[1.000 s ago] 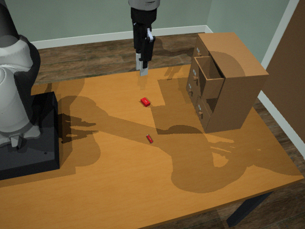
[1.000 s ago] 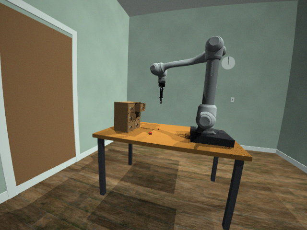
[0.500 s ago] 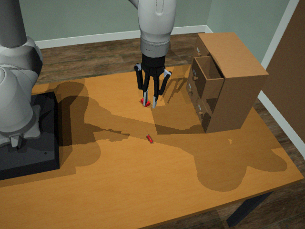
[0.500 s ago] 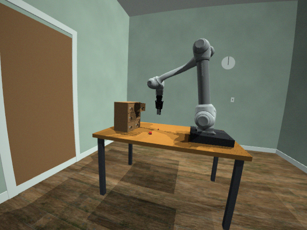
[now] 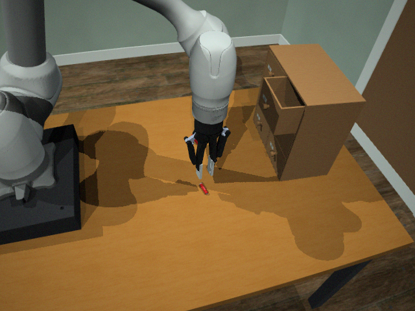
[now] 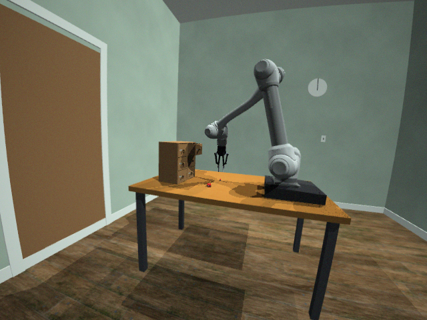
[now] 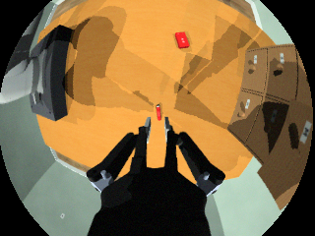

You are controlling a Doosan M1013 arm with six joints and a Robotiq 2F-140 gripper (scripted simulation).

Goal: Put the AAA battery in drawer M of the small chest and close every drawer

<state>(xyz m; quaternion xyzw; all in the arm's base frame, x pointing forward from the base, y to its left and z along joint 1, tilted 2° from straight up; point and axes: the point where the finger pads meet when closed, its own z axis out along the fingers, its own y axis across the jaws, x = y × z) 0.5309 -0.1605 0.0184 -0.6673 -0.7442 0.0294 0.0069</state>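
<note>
Right now the AAA battery is 110 mm below my hand. Also, from my hand: red block 40 mm ahead, 230 mm to the left, 100 mm below.
</note>
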